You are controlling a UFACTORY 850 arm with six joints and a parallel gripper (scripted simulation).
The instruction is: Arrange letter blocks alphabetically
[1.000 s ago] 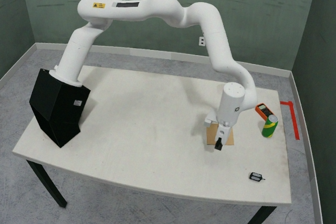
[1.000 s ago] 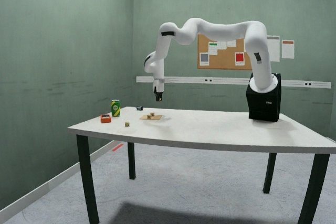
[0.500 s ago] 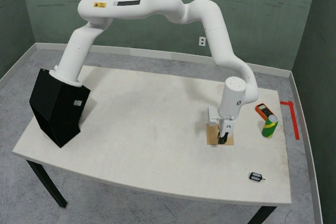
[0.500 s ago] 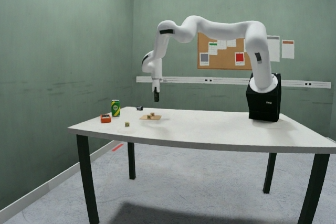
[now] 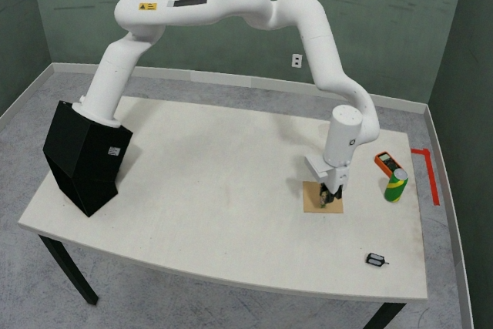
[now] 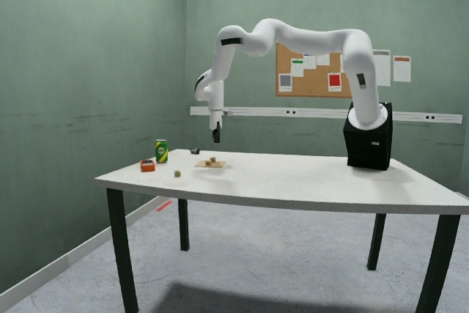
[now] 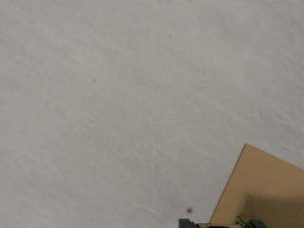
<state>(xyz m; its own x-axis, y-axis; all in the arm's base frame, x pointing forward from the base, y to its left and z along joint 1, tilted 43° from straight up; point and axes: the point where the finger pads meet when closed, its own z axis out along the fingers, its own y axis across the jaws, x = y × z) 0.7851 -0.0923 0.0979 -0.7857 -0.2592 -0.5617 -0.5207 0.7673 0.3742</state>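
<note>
Now: the tan mat 90 mm to the left of my hand and 120 mm below it. Also, from my hand: yellow can: 260 mm ahead, 150 mm to the left, 60 mm below; orange multimeter: 250 mm ahead, 300 mm to the left, 110 mm below; small black object: 210 mm ahead, 150 mm to the right, 110 mm below.
</note>
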